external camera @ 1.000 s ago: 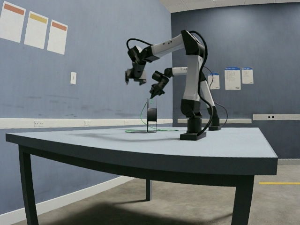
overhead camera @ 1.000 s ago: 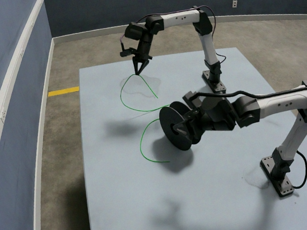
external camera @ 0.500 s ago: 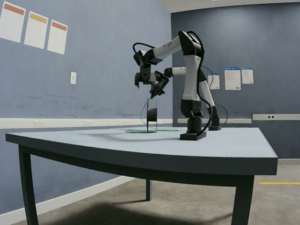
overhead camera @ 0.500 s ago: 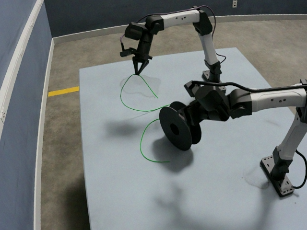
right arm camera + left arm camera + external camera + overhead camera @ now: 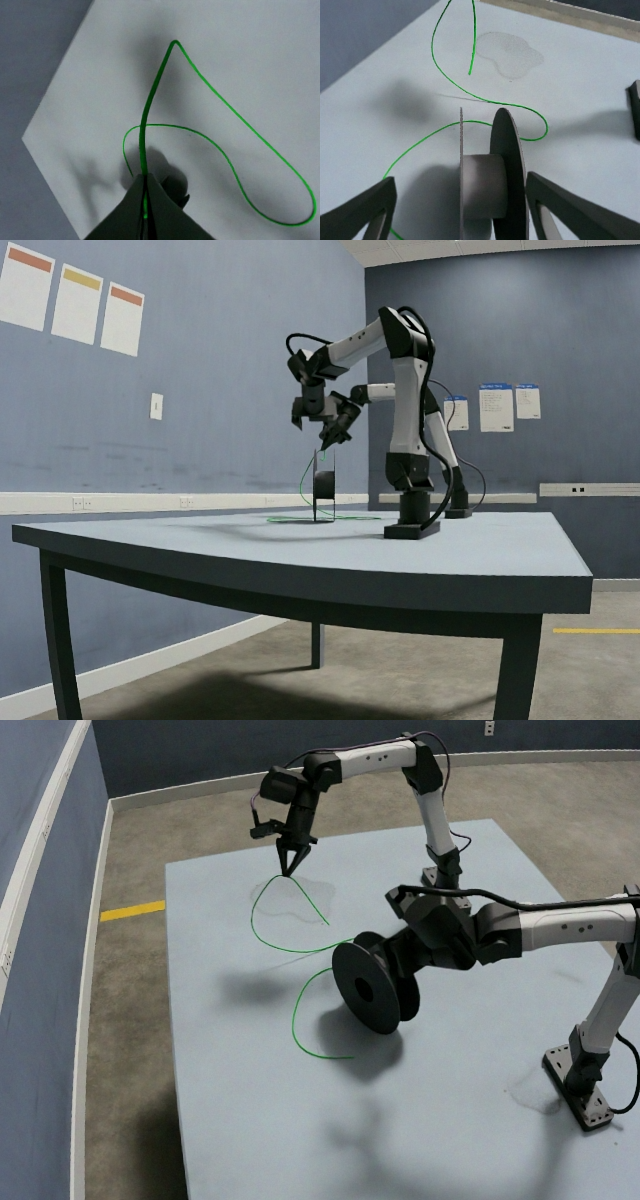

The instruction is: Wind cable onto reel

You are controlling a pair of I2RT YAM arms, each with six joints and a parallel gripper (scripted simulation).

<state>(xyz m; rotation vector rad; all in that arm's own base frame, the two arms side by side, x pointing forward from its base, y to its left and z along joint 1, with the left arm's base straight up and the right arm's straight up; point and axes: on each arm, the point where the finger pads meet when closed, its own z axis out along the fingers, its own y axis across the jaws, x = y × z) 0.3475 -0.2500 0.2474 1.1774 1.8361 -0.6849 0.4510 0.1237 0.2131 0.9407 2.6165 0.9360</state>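
Now: the black reel 16 cm below my left hand and 6 cm to the right of it.
My right gripper is now 250 mm to the right of the black reel, 130 mm above it and 120 mm past it.
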